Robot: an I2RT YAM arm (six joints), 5 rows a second.
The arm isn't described. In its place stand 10 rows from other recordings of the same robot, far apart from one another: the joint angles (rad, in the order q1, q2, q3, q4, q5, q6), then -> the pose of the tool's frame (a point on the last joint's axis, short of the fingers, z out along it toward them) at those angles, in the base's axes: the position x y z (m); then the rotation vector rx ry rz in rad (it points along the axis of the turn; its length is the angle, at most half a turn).
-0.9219, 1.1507, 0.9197, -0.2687, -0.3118, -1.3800 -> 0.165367, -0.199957, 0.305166, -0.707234, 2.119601, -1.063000
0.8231, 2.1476, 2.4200, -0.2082, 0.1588, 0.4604 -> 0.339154, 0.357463, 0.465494, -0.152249, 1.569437, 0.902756
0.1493, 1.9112, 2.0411, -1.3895, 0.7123, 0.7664 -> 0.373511, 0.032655, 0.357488, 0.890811, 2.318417, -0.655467
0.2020, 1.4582, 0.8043, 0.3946, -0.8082, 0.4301 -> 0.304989, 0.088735, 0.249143, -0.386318, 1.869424, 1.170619
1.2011, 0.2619, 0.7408, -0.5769, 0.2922, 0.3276 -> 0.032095, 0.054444, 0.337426, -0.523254, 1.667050, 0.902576
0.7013, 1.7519, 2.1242, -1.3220, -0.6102, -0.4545 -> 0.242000, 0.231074, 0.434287, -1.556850, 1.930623, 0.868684
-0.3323, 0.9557, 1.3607, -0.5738, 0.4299, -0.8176 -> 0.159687, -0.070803, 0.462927, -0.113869, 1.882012, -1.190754
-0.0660, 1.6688, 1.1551, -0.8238, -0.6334, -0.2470 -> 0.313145, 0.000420, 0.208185, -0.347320, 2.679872, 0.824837
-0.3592, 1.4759, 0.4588, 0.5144, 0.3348, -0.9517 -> 0.247868, -0.105566, 0.147619, -0.440082, 2.208967, -1.108084
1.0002, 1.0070, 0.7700, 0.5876, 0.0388, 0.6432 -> 0.127587, 0.196237, 0.375076, -0.202335, 1.331983, 1.392986
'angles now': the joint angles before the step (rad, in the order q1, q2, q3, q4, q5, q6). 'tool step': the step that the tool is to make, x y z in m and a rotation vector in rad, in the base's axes. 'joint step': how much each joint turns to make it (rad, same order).
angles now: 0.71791 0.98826 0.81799 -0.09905 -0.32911 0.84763
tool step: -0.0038 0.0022 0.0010 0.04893 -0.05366 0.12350
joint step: 0.00099 -0.00759 -0.02606 0.07989 -0.11938 -0.02967
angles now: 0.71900 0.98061 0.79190 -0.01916 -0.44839 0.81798
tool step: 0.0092 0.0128 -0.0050 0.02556 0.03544 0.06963
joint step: 0.00540 0.07209 0.00941 0.06802 -0.07158 0.03233
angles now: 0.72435 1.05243 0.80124 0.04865 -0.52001 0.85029
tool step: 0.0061 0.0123 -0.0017 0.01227 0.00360 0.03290
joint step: 0.01810 0.05786 0.01815 0.05016 -0.01677 0.00973
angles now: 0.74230 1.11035 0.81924 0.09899 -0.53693 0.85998
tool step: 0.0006 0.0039 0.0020 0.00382 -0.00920 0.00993
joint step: 0.00950 0.01319 0.01210 0.00837 0.00023 -0.00403
